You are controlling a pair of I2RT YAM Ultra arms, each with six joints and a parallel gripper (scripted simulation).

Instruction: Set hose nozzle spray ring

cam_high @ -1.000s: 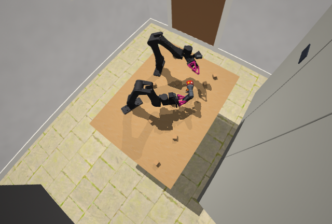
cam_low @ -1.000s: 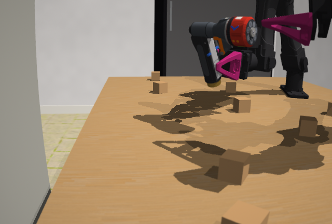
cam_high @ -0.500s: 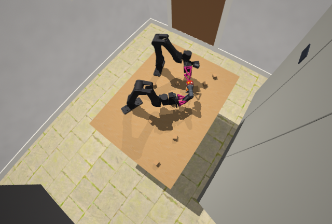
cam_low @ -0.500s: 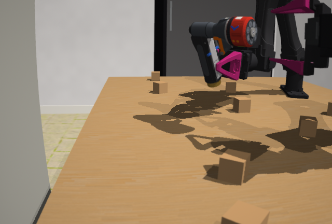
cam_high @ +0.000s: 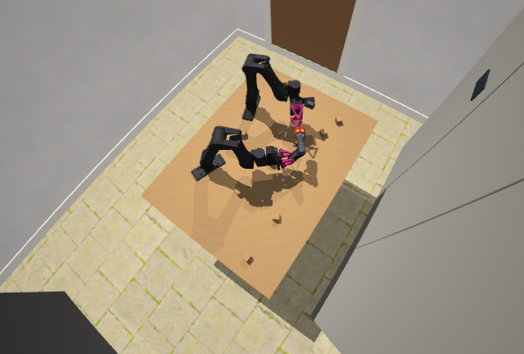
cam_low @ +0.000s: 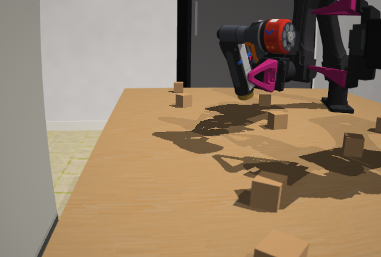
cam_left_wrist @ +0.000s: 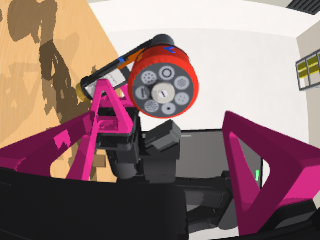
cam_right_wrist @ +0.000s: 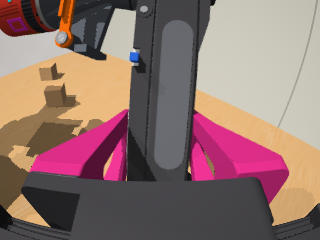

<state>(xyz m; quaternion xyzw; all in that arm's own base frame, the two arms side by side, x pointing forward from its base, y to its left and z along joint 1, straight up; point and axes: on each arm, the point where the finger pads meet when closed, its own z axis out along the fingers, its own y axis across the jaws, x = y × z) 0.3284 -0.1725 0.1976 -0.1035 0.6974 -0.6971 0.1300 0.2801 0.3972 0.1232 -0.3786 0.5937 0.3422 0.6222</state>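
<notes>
Now: the red spray ring 6 cm to the right of my left hand and 4 cm ahead of it.
</notes>
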